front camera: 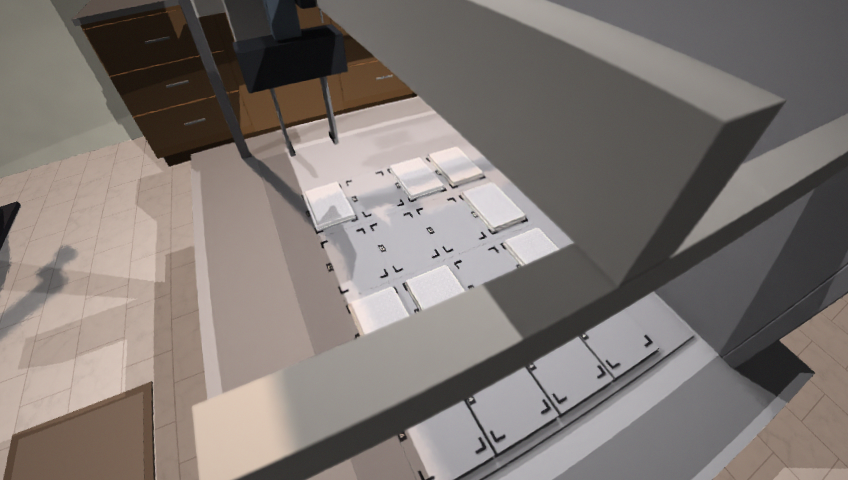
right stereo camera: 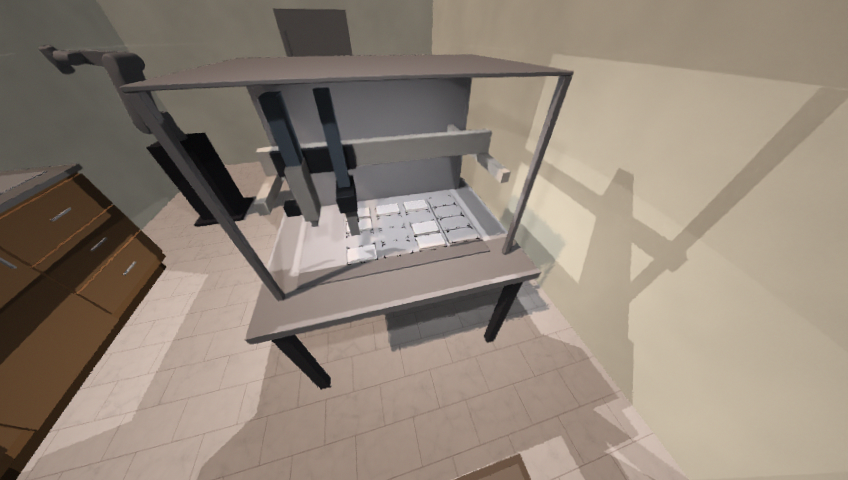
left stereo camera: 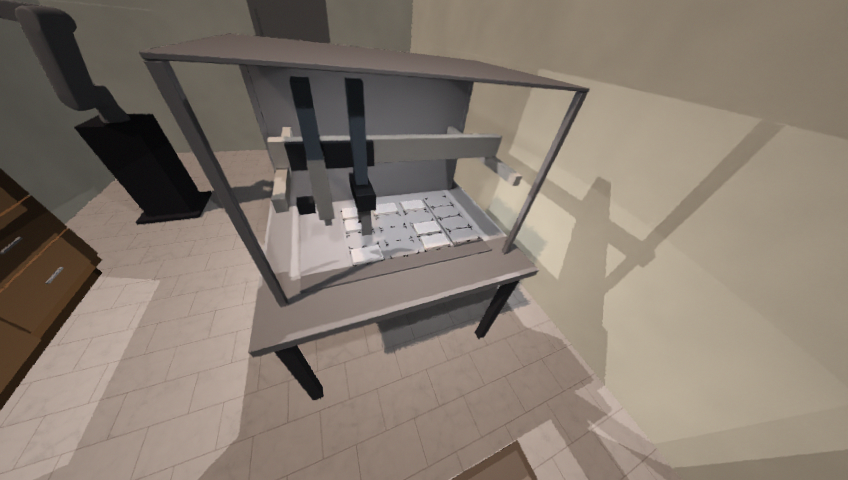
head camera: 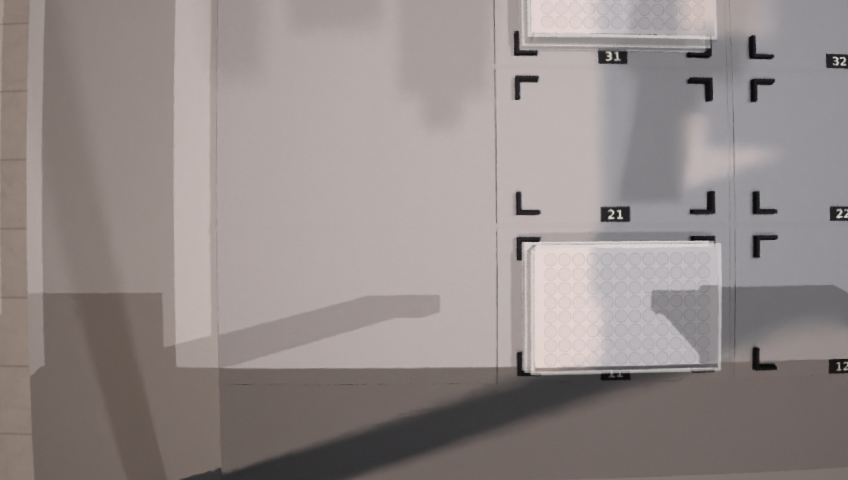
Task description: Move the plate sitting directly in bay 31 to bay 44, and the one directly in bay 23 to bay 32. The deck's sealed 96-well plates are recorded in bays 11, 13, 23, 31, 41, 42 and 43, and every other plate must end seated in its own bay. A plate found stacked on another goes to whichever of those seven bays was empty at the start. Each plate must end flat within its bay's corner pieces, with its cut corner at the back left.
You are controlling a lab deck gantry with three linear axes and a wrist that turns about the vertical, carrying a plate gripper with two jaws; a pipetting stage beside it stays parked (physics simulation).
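Seen in the pictures: gripper, fingertip midpoint: (front camera: 313, 145) (right stereo camera: 355, 228) (left stereo camera: 364, 227); robot's base at its link origin: (front camera: 303, 196) (right stereo camera: 348, 264) (left stereo camera: 353, 265) (head camera: 521, 370).
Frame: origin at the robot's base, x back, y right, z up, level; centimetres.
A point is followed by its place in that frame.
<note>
My gripper (front camera: 313, 147) {x -6.4, y -4.3, z 16.0 cm} (left stereo camera: 365, 229) {x -6.4, y -4.3, z 16.0 cm} (right stereo camera: 354, 230) {x -6.4, y -4.3, z 16.0 cm} hangs high above the left column of bays, jaws apart and empty; it does not show in the head view. A sealed plate (head camera: 624, 306) {x -6.2, y -4.5, z 1.4 cm} (front camera: 328, 205) {x -7.5, y -4.2, z 1.4 cm} (left stereo camera: 365, 255) {x -5.6, y -3.3, z 1.4 cm} lies flat in bay 11, its cut corner at the back left. A plate (head camera: 612, 16) {x -5.7, y -22.9, z 1.4 cm} (front camera: 418, 176) {x -7.2, y -26.0, z 1.4 cm} lies in bay 31, partly cut off in the head view. The bay 23 plate (front camera: 435, 287) {x -36.6, y -14.9, z 1.4 cm} (left stereo camera: 426, 227) {x -39.0, y -14.8, z 1.4 cm} lies flat. Bay 32 (front camera: 451, 223) {x -23.0, y -26.0, z 0.0 cm} and bay 44 (front camera: 624, 330) {x -58.5, y -38.5, z 1.5 cm} hold no plate. Cut corners in bays 31 and 23 cannot be made out.
Other plates lie in bay 41 (front camera: 455, 165) {x -7.3, y -36.0, z 1.4 cm}, bay 42 (front camera: 495, 205) {x -23.7, y -36.4, z 1.4 cm}, bay 43 (front camera: 531, 245) {x -36.4, y -36.2, z 1.4 cm} and bay 13 (front camera: 380, 309) {x -36.5, y -4.7, z 1.4 cm}. The gantry beam (front camera: 535, 315) {x -63.0, y -4.6, z 40.0 cm} (left stereo camera: 434, 148) crosses the front view. The parked pipetting stage (left stereo camera: 321, 190) (right stereo camera: 302, 193) stands left of the gripper.
</note>
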